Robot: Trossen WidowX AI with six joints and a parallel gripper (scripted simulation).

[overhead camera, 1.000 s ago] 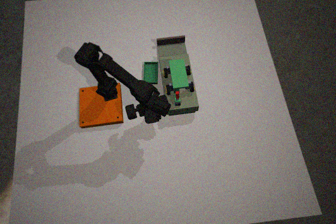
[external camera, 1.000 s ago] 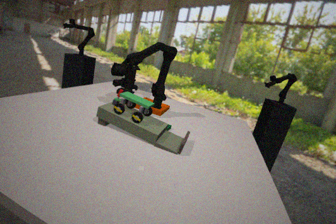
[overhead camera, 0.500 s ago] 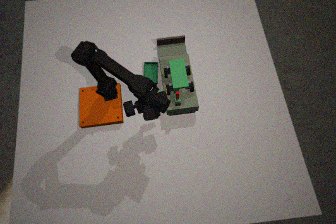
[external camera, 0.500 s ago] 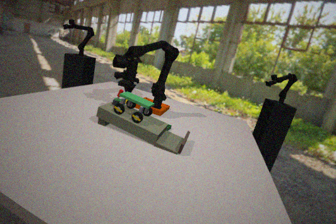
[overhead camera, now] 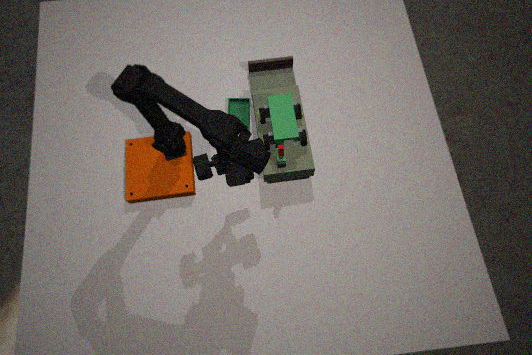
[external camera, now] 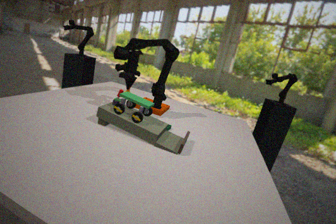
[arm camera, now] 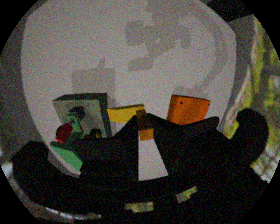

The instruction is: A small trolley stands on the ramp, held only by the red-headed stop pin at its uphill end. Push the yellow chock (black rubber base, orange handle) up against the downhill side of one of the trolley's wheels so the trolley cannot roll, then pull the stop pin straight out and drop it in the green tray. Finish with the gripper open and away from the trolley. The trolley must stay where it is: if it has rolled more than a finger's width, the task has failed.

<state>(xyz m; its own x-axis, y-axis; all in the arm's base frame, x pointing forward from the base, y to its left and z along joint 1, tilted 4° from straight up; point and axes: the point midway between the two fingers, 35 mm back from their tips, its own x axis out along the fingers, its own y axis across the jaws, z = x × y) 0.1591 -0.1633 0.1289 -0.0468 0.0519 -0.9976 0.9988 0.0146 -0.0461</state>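
My gripper tip is now 140 mm short of the red-headed stop pin, 10 mm to the right of it and 10 mm above it. Also, from my gripper tip: yellow chock: 20 mm ahead, 10 mm below; grey-green ramp: 180 mm ahead, 110 mm to the left, 100 mm below; green trolley: 180 mm ahead, 100 mm to the left, 30 mm below.
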